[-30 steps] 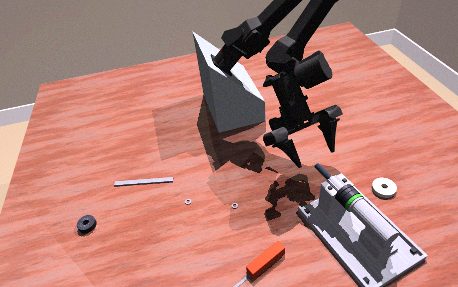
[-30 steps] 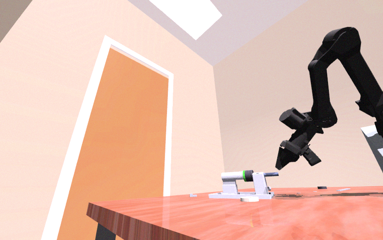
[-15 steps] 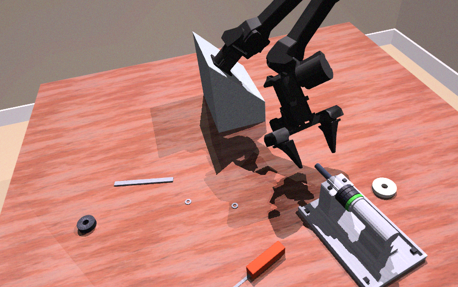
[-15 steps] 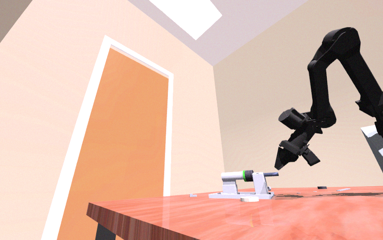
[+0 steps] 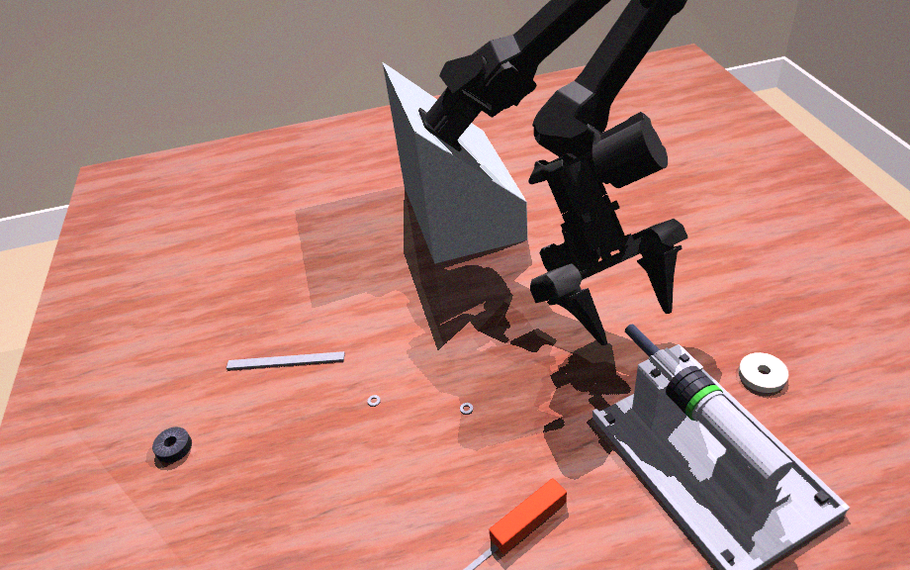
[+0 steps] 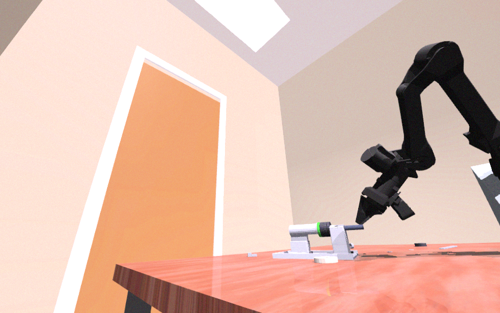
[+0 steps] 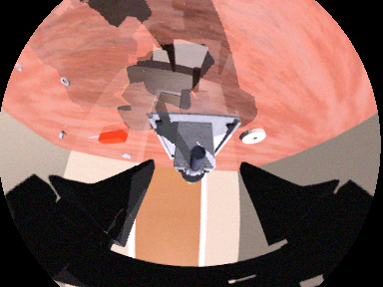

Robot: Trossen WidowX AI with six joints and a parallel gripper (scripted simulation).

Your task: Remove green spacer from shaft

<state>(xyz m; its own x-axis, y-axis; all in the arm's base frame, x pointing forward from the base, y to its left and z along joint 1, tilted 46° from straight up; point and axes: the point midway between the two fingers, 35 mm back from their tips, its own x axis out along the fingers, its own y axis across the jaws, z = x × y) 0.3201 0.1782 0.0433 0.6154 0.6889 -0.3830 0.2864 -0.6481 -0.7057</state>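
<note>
Now: the dark shaft 60 mm ahead of my gripper tip, 20 mm to the left of it and 10 mm below it. From my gripper tip the other things lie so: green spacer: 110 mm ahead, 30 mm to the left, 10 mm below; black spacer: 100 mm ahead, 30 mm to the left, 10 mm below; red-handled tool: 210 mm to the right, 170 mm ahead, 80 mm below.
</note>
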